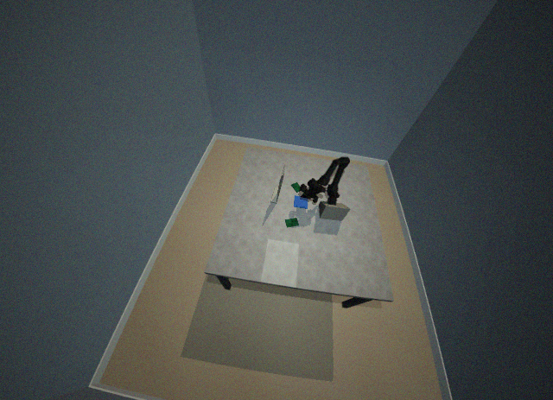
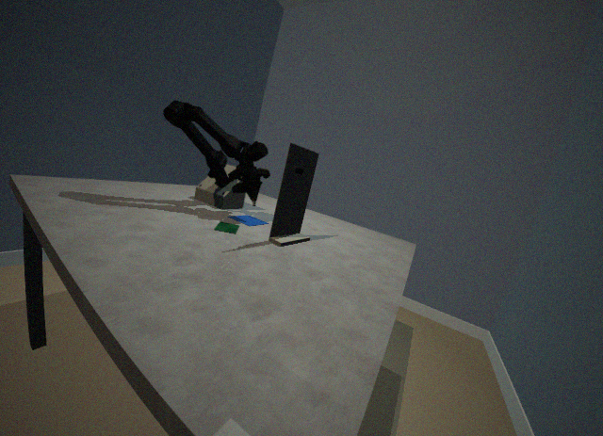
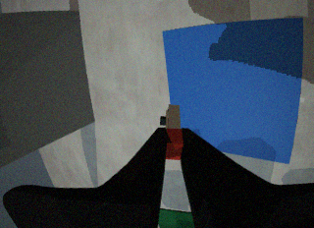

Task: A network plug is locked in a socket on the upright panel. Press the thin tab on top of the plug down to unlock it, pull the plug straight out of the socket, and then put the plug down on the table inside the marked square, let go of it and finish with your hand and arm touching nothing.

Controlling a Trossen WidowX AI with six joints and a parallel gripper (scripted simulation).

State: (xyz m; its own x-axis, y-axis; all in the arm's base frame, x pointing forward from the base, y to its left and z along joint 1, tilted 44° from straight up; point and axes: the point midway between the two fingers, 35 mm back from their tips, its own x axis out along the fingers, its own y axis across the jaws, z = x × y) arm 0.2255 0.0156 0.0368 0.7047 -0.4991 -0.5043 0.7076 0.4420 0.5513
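My gripper tip is now 1 cm past the blue marked square and 8 cm above it. The rest, counted from my gripper tip: upright panel 20 cm ahead, 1 cm to the right, 6 cm above.
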